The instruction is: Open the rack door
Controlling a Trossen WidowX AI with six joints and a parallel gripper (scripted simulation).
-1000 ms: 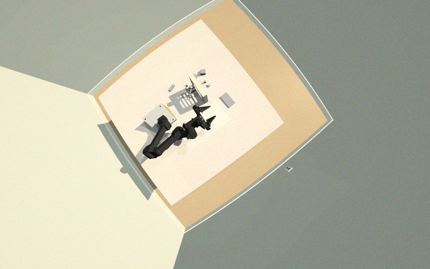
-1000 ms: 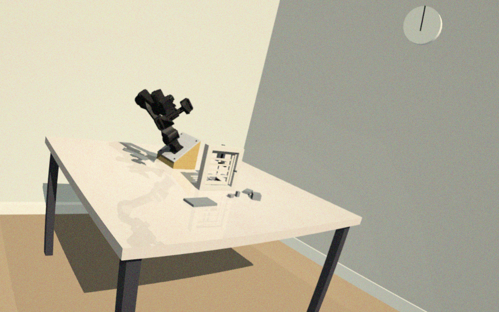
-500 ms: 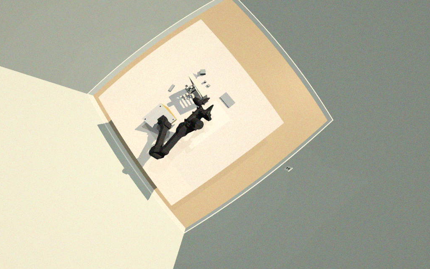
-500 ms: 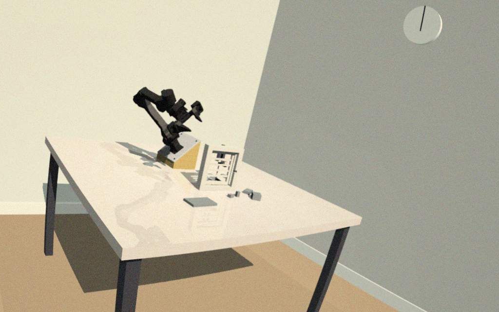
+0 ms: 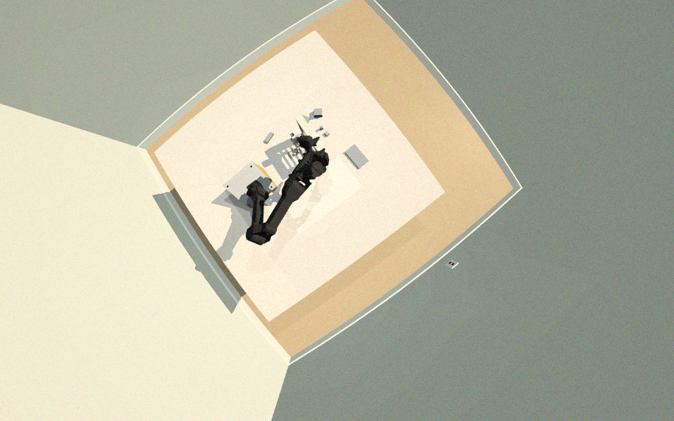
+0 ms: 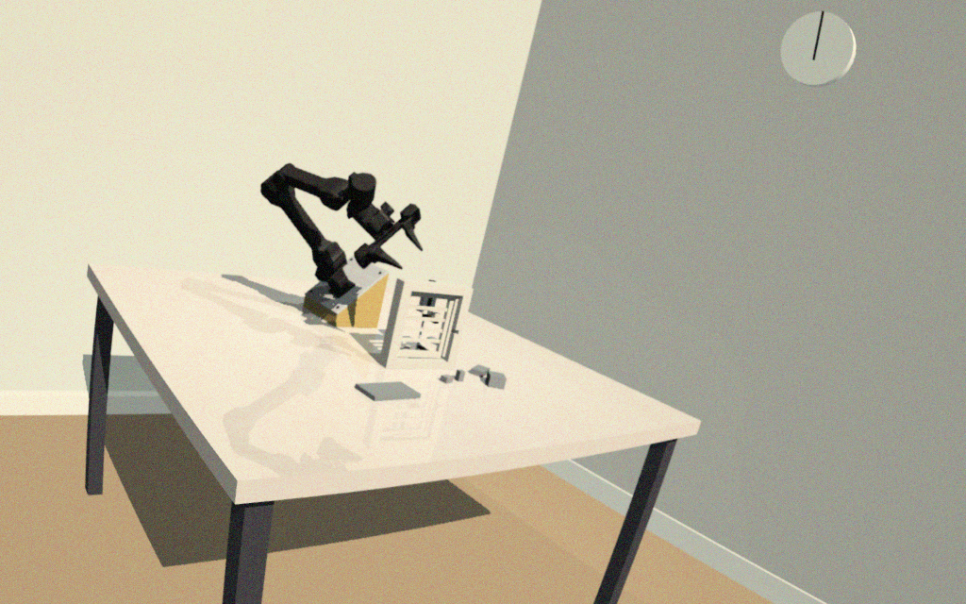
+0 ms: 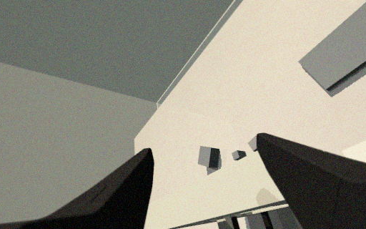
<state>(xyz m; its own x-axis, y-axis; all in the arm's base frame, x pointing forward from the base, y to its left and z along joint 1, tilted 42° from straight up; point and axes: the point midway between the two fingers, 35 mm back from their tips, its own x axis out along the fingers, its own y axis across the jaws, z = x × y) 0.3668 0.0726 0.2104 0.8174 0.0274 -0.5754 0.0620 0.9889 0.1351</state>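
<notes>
My gripper tip is 14 cm to the right of the door handle, 14 cm above it and 9 cm past it. Round my gripper tip: flat grey plate (26 cm below, 15 cm ahead, 10 cm to the right).
</notes>
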